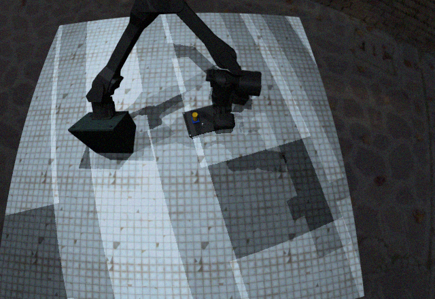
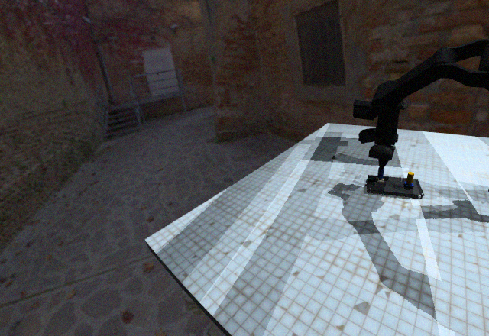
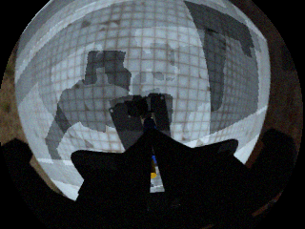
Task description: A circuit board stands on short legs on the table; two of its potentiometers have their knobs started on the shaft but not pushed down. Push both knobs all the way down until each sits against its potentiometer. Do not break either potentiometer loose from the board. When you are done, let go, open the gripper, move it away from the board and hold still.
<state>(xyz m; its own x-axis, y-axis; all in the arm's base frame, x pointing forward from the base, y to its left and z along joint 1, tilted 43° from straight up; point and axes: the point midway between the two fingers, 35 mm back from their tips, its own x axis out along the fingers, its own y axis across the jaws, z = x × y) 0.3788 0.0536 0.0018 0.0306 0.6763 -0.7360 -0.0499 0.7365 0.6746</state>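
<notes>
The blue knob lies 20 mm below my gripper tip. Also, from my gripper tip: yellow knob (90 mm behind, 20 mm below, 10 mm to the right).
</notes>
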